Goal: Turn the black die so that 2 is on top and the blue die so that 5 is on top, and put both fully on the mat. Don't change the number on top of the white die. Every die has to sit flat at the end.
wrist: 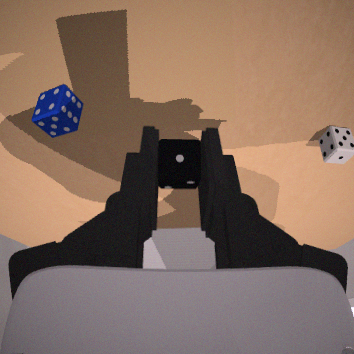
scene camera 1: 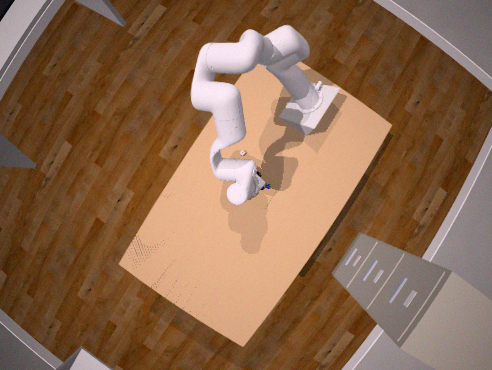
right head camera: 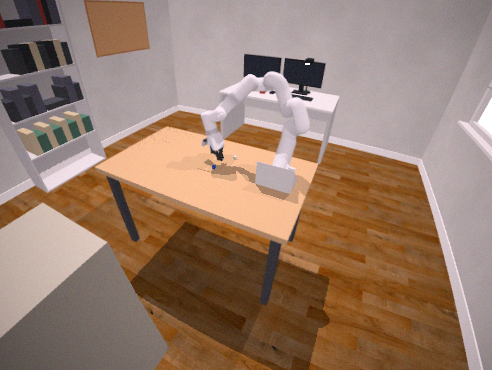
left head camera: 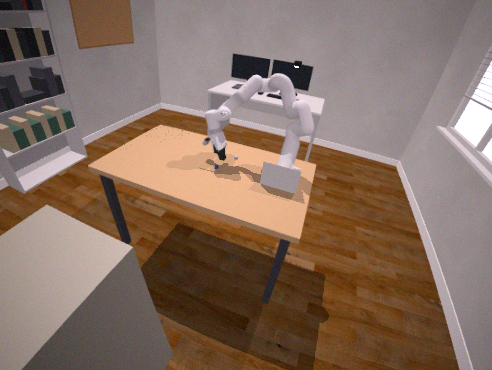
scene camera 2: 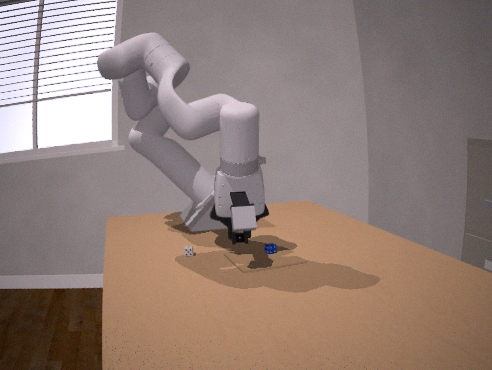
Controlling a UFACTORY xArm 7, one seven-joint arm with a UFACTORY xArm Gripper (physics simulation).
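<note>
My gripper (left head camera: pixel 222 158) (right head camera: pixel 220 158) (scene camera 2: pixel 240 240) (wrist: pixel 178 149) points down and is shut on the black die (wrist: pixel 179 164), held above the table. A one-pip face of that die faces the wrist camera. The blue die (left head camera: pixel 216 167) (right head camera: pixel 214 167) (scene camera 1: pixel 268 186) (scene camera 2: pixel 270 248) (wrist: pixel 57 111) rests below, right of the gripper in scene camera 2. The white die (left head camera: pixel 236 157) (right head camera: pixel 235 157) (scene camera 1: pixel 243 153) (scene camera 2: pixel 188 251) (wrist: pixel 337 145) stands left of the mat there. The thin, table-coloured mat (scene camera 2: pixel 287 260) is partly shadowed; I cannot tell whether the blue die is fully on it.
The wooden table (left head camera: pixel 150 160) (scene camera 1: pixel 220 290) (scene camera 2: pixel 200 320) carries the arm's base (left head camera: pixel 280 177) (right head camera: pixel 275 177) (scene camera 1: pixel 305 120) at its other end. Arm shadows fall across the dice area. A grey cabinet (left head camera: pixel 60 270) (scene camera 1: pixel 380 280) stands near the table, and a white desk with monitors is behind it.
</note>
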